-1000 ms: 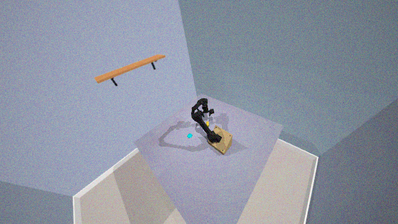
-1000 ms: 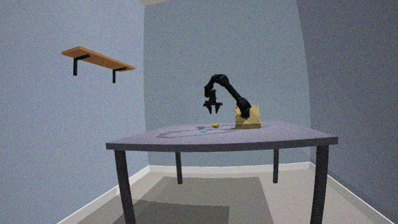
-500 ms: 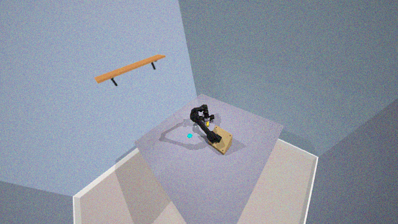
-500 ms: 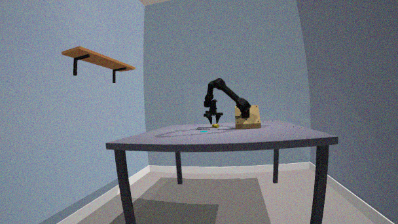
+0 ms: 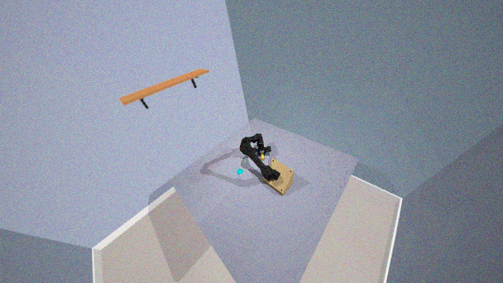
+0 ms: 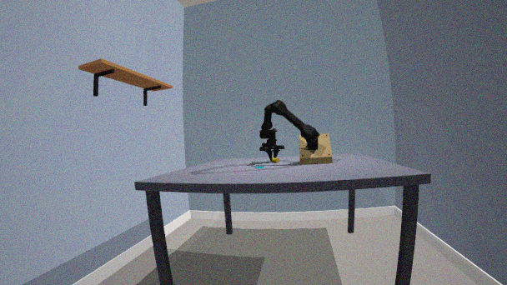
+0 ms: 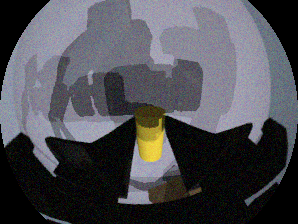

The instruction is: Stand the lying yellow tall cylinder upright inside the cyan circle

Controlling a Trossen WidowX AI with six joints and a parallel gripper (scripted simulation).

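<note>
Right now the cyan circle is 3 cm ahead of my gripper tip, 28 cm to the left of it and 2 cm below it. Round my gripper tip: yellow cylinder: 2 cm behind, 2 cm to the left.
</note>
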